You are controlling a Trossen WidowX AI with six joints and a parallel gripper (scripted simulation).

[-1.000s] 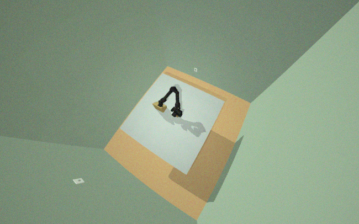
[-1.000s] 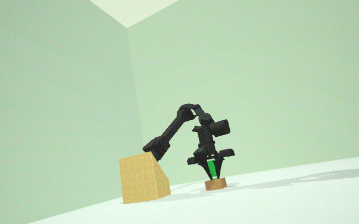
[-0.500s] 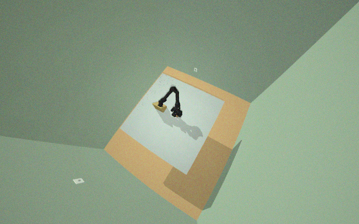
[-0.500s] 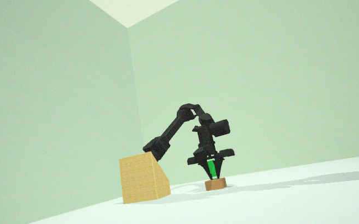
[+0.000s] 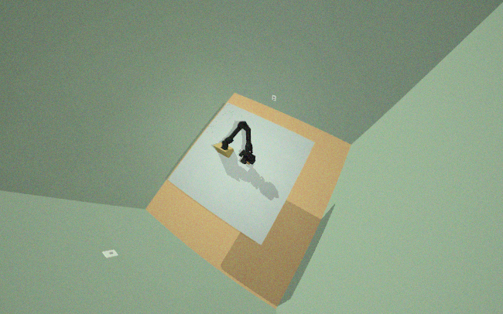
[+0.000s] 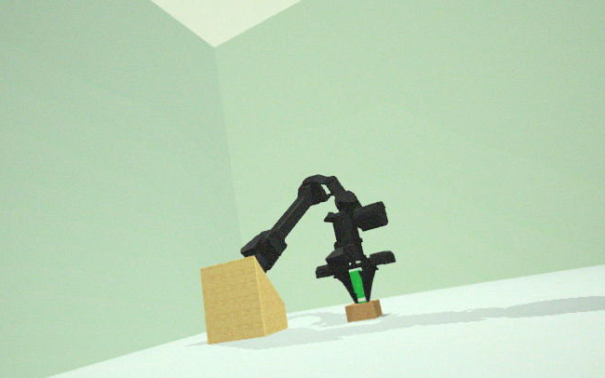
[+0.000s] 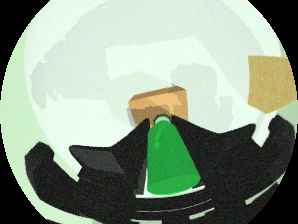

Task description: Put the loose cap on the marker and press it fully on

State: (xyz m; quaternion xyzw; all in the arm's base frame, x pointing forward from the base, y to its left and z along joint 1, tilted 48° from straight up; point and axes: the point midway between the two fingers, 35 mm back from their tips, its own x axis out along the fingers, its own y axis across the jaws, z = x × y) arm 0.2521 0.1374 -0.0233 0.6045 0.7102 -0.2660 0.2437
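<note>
My gripper tip is 50 mm below the green cap. From my gripper tip the other things lie so: tan holder block (20 mm below).
</note>
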